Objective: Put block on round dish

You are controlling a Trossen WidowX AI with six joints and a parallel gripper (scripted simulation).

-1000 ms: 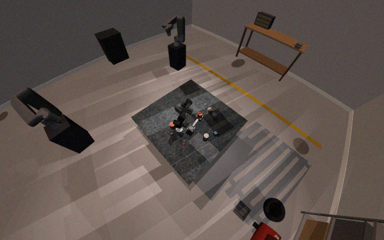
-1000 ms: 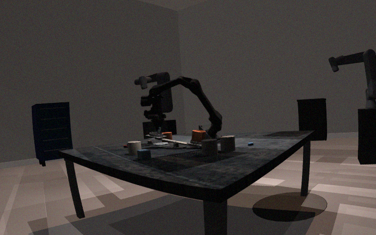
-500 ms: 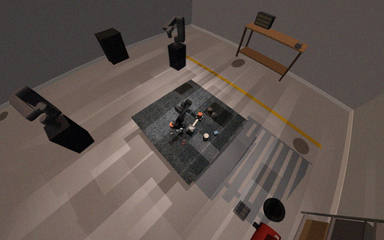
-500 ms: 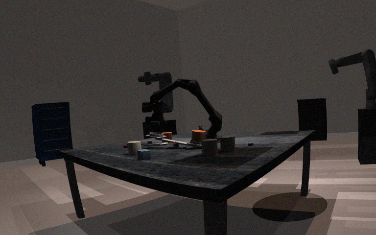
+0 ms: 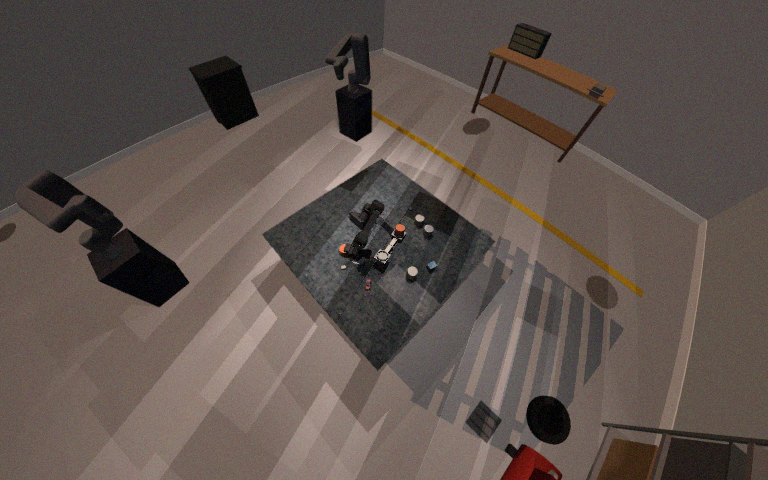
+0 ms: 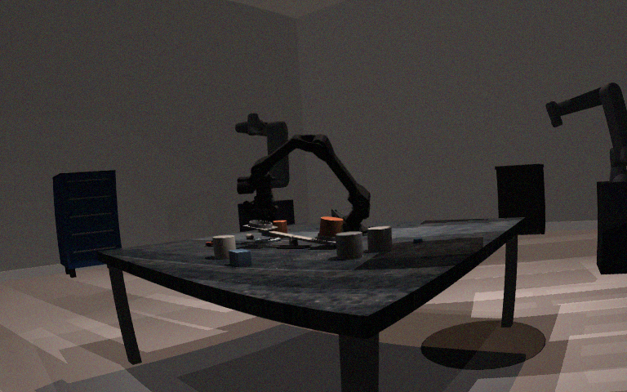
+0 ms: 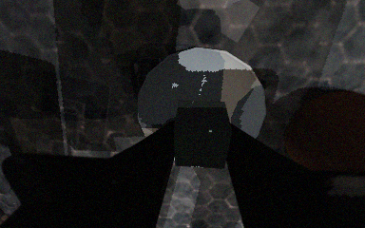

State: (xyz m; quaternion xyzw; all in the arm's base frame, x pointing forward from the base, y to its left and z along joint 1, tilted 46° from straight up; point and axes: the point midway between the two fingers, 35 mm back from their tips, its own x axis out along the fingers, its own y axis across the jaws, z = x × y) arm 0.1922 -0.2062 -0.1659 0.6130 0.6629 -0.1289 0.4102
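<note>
Right now the white round dish is 30 mm below my gripper tip. Round my gripper tip: balance (120 mm ahead, 220 mm to the left, 10 mm above); red piece (190 mm ahead, 110 mm to the right, 20 mm below); blue disc (10 mm ahead, 620 mm to the left, 20 mm below).
</note>
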